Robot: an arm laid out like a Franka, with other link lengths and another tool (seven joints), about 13 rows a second.
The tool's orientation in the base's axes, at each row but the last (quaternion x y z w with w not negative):
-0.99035 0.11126 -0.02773 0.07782
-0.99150 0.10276 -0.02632 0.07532
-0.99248 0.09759 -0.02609 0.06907
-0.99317 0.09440 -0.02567 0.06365
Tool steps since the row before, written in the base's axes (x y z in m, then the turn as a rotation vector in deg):
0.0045 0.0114 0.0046 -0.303 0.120 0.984
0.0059 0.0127 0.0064 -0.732 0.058 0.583
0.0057 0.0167 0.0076 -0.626 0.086 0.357
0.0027 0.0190 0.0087 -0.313 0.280 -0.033
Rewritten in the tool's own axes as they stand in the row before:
0.0020 -0.0127 -0.0025 -0.285 -0.208 -0.975
0.0034 -0.0145 -0.0041 -0.706 0.000 -0.617
0.0026 -0.0184 -0.0049 -0.617 -0.015 -0.383
-0.0006 -0.0201 -0.0061 -0.362 -0.211 0.047

